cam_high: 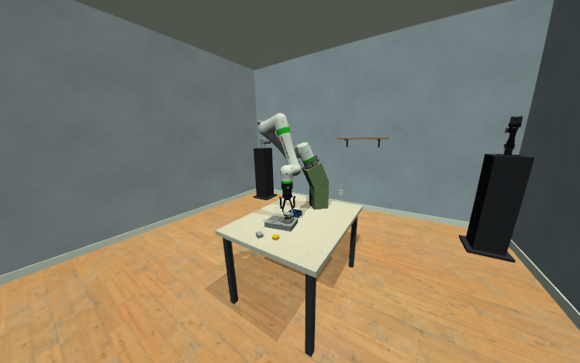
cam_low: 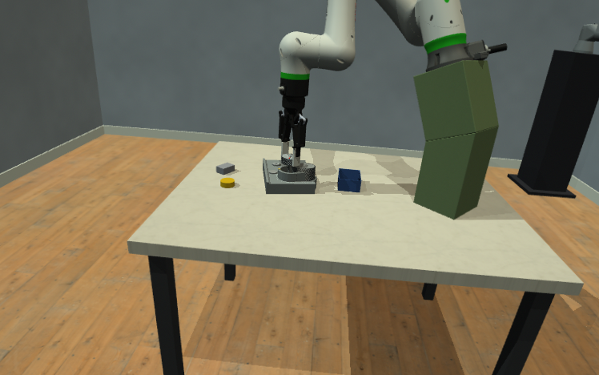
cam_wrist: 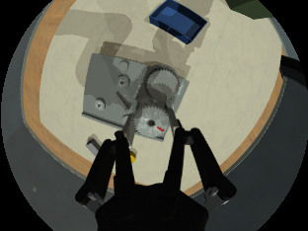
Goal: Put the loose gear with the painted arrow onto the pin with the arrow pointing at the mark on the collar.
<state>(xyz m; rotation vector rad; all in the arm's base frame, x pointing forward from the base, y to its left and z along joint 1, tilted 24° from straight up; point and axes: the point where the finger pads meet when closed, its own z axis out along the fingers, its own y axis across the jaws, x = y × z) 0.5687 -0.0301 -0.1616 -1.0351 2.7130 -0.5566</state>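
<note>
My gripper is now 2 cm above the grey gear. The rest, counted from my hand: blue bin (22 cm behind, 11 cm below, 6 cm to the right); yellow disc (22 cm ahead, 11 cm below, 3 cm to the left); thin pin (8 cm below, 6 cm to the right, 3 cm ahead).
</note>
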